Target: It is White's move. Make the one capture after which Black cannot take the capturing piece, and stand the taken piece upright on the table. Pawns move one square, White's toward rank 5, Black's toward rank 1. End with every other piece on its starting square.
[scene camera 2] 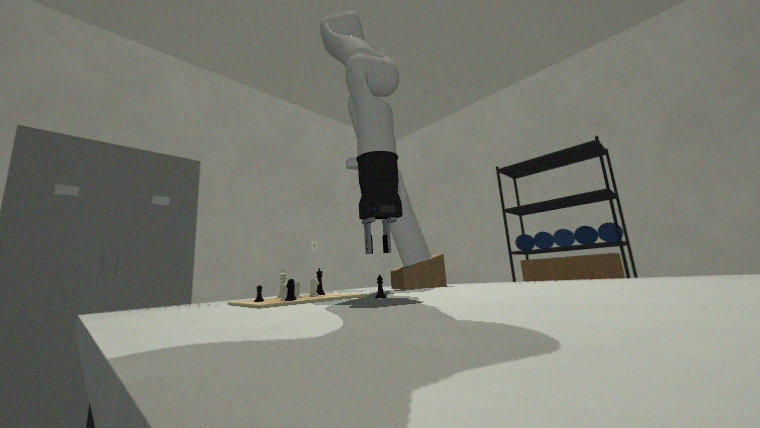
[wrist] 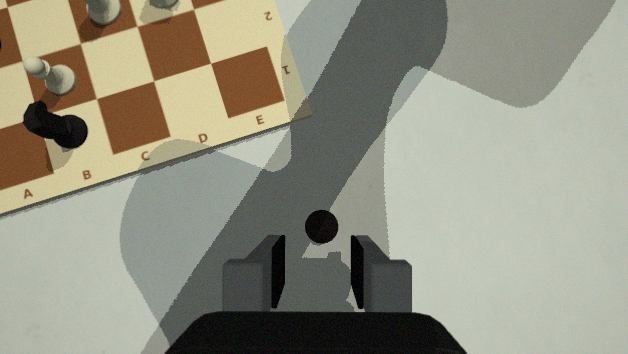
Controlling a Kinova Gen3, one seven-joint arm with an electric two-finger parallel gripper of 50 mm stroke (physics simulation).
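Places are measured from the arm's base along level axes (x ahead, y left, z up), in metres.
Pixels of known places: gripper, fingertip midpoint: (scene camera 2: pixel 378 253) (wrist: pixel 317 259); arm's base at its link origin: (scene camera 2: pixel 417 261).
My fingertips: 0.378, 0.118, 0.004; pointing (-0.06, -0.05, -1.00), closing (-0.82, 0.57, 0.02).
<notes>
For each thing: its middle in the pictures, then the offset to it from my fingertips, as dx, dy, dz. "pt": a spot on its surface instead.
- black piece with a pointed head, body centre: (wrist: pixel 322 227) (scene camera 2: pixel 380 285) -0.010, -0.007, -0.061
- chessboard at the middle of its body: (wrist: pixel 103 10) (scene camera 2: pixel 295 299) +0.028, -0.206, -0.080
- further white piece at a spot on its surface: (wrist: pixel 164 2) pt -0.008, -0.183, -0.072
- small black piece at the middle of its body: (scene camera 2: pixel 259 293) +0.102, -0.226, -0.061
- tall white piece at the middle of its body: (scene camera 2: pixel 282 283) +0.005, -0.278, -0.045
- tall black piece at the middle of its body: (scene camera 2: pixel 319 281) -0.059, -0.221, -0.045
A black piece with a pointed head (scene camera 2: pixel 379 287) (wrist: pixel 321 226) stands upright on the table, off the board. My gripper (scene camera 2: pixel 377 252) (wrist: pixel 317 259) is open and empty, raised above this piece. The chessboard (scene camera 2: pixel 245 304) (wrist: pixel 202 138) lies to the left in the scene view and at upper left in the wrist view. In the wrist view, a black piece (wrist: pixel 70 131) stands on B1, a white piece (wrist: pixel 61 79) on B2, and another white piece (wrist: pixel 103 10) on C3. A further white piece (wrist: pixel 164 2) is cut off by the top edge.
In the scene view, a small black piece (scene camera 2: pixel 259 294), a tall white piece (scene camera 2: pixel 282 285) and a tall black piece (scene camera 2: pixel 319 282) stand upright on the board. The wooden base block (scene camera 2: pixel 425 272) stands behind the off-board piece. A shelf rack (scene camera 2: pixel 558 202) is at the back right.
</notes>
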